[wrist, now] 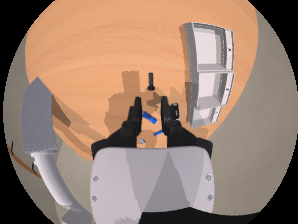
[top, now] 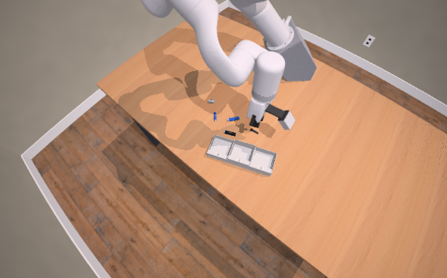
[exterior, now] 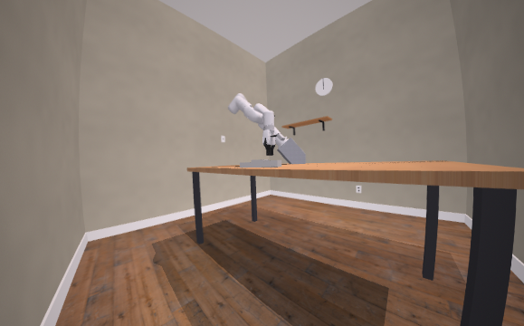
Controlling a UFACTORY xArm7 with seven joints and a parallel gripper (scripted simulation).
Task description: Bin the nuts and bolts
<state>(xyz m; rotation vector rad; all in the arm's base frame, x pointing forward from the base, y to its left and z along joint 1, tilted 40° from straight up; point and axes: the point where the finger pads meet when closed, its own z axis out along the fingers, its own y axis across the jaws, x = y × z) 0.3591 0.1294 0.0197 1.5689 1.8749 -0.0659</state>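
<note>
The black bolt is 90 mm below my hand and 10 mm to the right of it. The rest, counted from my hand: small black part 90 mm below, 80 mm to the right, 70 mm ahead; bin 120 mm ahead, 70 mm below, 10 mm to the left; blue piece 110 mm to the right, 90 mm below.
</note>
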